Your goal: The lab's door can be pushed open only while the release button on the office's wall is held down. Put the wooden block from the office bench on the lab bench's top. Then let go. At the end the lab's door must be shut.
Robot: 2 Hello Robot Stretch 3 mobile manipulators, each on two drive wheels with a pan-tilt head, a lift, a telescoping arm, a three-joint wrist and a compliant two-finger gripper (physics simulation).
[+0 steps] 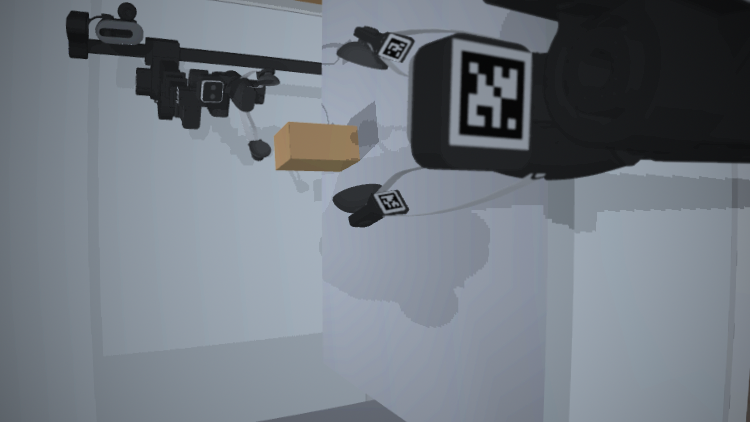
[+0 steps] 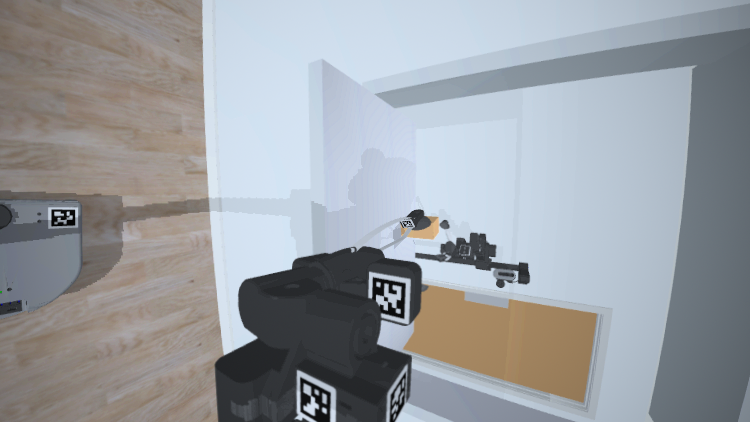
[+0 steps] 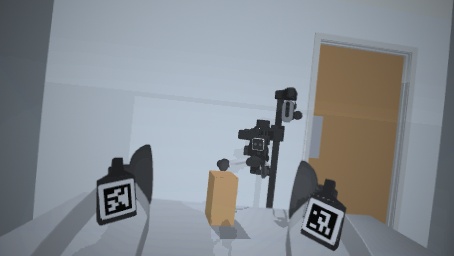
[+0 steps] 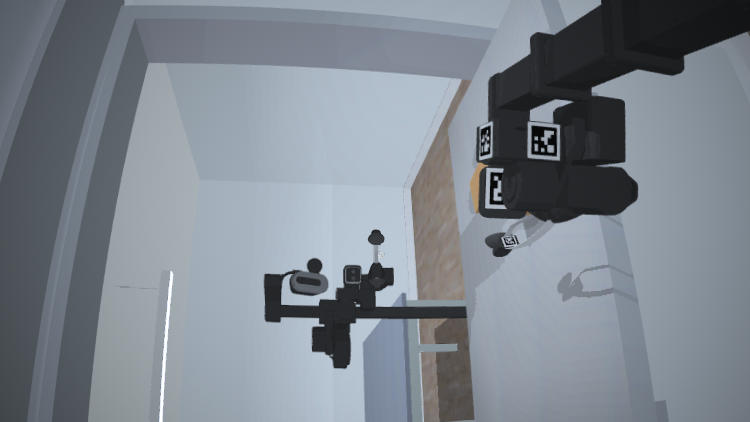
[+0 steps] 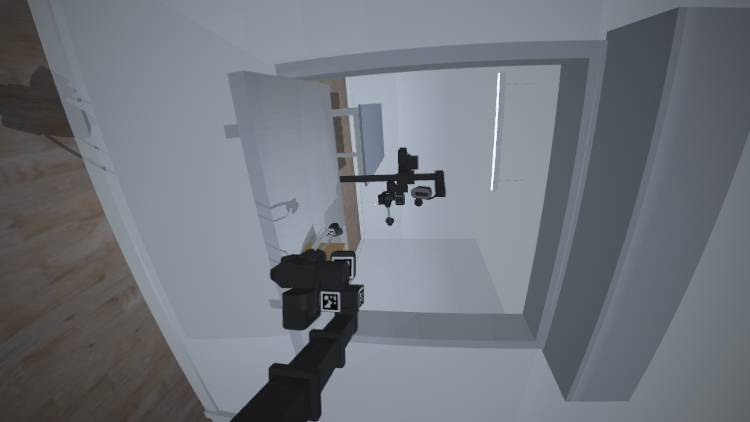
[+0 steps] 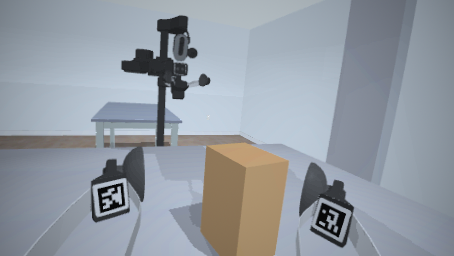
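The wooden block [image 1: 319,141] [image 2: 429,228] [image 3: 222,200] [image 4: 475,188] [image 5: 338,247] [image 6: 262,200] stands upright on the grey sill [image 2: 340,115] [image 3: 175,215] [image 4: 524,341] [image 5: 293,131] [image 6: 75,170] of a wall opening. r1's gripper [image 1: 359,125] [image 3: 222,182] is open, with the block ahead between its fingers and apart from them. r2's gripper [image 6: 224,182] is open across the block from the other side, touching neither side of it. A brown door [image 2: 550,335] [image 3: 355,100] stands shut in its frame; whether it is the lab's is unclear. The release button is not recognizable.
A blue-grey table [image 4: 385,362] [image 5: 371,136] [image 6: 135,112] stands behind r1's mast [image 4: 388,312] [image 6: 161,115]. r2's mast [image 1: 236,56] [image 3: 274,175] rises beyond the sill. The opening's side walls and header bound both arms.
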